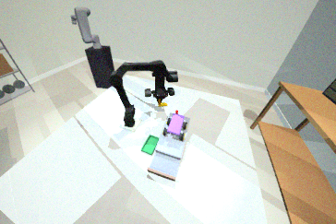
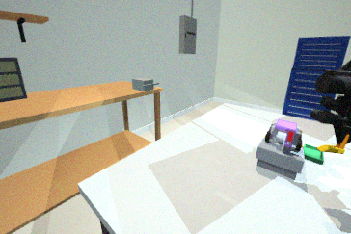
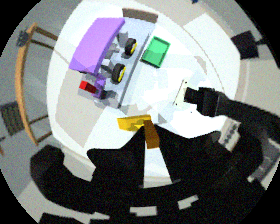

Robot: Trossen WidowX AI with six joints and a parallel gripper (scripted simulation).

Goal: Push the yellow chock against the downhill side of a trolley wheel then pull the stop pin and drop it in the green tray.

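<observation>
The chock lies 20 mm ahead of my gripper tip, 10 mm to the left of it and 10 mm below it. Also, from my gripper tip: red-headed stop pin: 120 mm ahead, 50 mm below, 40 mm to the right; then grey ramp: 150 mm to the right, 130 mm below, 120 mm ahead; then purple-topped trolley: 140 mm to the right, 120 mm ahead, 60 mm below.
</observation>
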